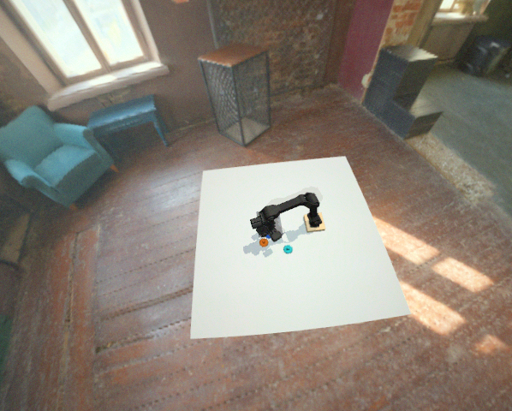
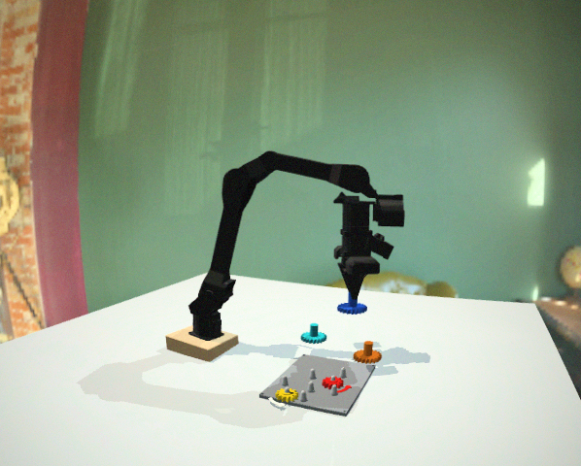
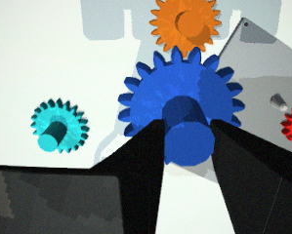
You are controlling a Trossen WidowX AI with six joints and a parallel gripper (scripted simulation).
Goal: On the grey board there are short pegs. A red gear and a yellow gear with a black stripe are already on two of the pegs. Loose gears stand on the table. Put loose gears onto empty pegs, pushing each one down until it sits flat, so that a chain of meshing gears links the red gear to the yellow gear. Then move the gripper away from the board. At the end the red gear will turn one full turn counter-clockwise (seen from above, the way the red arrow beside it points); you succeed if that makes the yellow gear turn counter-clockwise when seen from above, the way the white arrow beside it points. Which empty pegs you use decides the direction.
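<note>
The red gear is 3 cm ahead of my gripper tip, 16 cm to the right of it and 13 cm below it. Also, from my gripper tip: orange gear: 4 cm ahead, 1 cm to the left, 13 cm below; teal gear: 12 cm behind, 6 cm to the left, 13 cm below; blue gear: 1 cm below.
</note>
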